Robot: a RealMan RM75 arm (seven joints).
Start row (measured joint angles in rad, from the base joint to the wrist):
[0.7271, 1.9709, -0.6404, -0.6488, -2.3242, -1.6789, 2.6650]
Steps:
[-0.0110, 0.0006, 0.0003, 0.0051, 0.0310, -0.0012, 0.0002]
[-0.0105, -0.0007, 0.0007, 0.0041, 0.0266, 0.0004, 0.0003]
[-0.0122, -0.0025, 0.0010, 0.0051, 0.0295, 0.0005, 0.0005]
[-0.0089, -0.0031, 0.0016, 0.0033, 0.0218, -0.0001, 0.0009]
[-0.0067, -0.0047, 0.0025, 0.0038, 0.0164, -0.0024, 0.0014]
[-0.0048, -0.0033, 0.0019, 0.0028, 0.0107, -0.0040, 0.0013]
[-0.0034, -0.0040, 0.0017, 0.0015, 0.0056, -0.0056, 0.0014]
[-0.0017, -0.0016, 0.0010, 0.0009, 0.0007, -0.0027, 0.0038]
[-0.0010, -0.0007, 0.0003, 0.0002, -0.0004, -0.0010, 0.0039]
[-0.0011, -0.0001, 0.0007, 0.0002, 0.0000, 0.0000, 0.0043]
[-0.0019, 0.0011, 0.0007, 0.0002, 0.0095, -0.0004, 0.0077]
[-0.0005, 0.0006, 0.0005, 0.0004, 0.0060, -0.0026, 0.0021]
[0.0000, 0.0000, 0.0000, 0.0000, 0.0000, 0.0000, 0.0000]
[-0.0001, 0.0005, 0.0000, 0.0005, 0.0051, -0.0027, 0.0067]
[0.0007, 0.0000, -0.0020, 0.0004, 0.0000, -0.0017, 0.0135]
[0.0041, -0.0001, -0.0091, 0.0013, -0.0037, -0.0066, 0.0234]
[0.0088, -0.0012, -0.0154, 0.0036, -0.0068, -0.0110, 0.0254]
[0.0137, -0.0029, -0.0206, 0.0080, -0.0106, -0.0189, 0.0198]
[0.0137, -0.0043, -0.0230, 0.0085, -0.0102, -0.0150, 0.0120]
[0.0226, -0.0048, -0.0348, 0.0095, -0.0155, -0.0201, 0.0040]
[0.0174, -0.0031, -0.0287, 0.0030, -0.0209, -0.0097, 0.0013]
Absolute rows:
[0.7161, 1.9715, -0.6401, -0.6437, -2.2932, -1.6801, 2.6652]
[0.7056, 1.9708, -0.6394, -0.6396, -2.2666, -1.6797, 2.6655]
[0.6934, 1.9683, -0.6384, -0.6345, -2.2371, -1.6792, 2.6660]
[0.6845, 1.9652, -0.6368, -0.6312, -2.2153, -1.6793, 2.6669]
[0.6778, 1.9605, -0.6343, -0.6274, -2.1989, -1.6817, 2.6683]
[0.6730, 1.9572, -0.6324, -0.6246, -2.1882, -1.6857, 2.6696]
[0.6696, 1.9532, -0.6307, -0.6231, -2.1826, -1.6913, 2.6710]
[0.6679, 1.9516, -0.6297, -0.6222, -2.1819, -1.6940, 2.6748]
[0.6669, 1.9509, -0.6294, -0.6220, -2.1823, -1.6950, 2.6787]
[0.6658, 1.9508, -0.6287, -0.6218, -2.1823, -1.6950, 2.6830]
[0.6639, 1.9519, -0.6280, -0.6216, -2.1728, -1.6954, 2.6907]
[0.6634, 1.9525, -0.6275, -0.6212, -2.1668, -1.6980, 2.6928]
[0.6634, 1.9525, -0.6275, -0.6212, -2.1668, -1.6980, 2.6928]
[0.6633, 1.9530, -0.6275, -0.6207, -2.1617, -1.7007, 2.6995]
[0.6640, 1.9530, -0.6295, -0.6203, -2.1617, -1.7024, 2.7130]
[0.6681, 1.9529, -0.6386, -0.6190, -2.1654, -1.7090, 2.7364]
[0.6769, 1.9517, -0.6540, -0.6154, -2.1722, -1.7200, 2.7618]
[0.6906, 1.9488, -0.6746, -0.6074, -2.1828, -1.7389, 2.7816]
[0.7043, 1.9445, -0.6976, -0.5989, -2.1930, -1.7539, 2.7936]
[0.7269, 1.9397, -0.7324, -0.5894, -2.2085, -1.7740, 2.7976]
[0.7443, 1.9366, -0.7611, -0.5864, -2.2294, -1.7837, 2.7989]

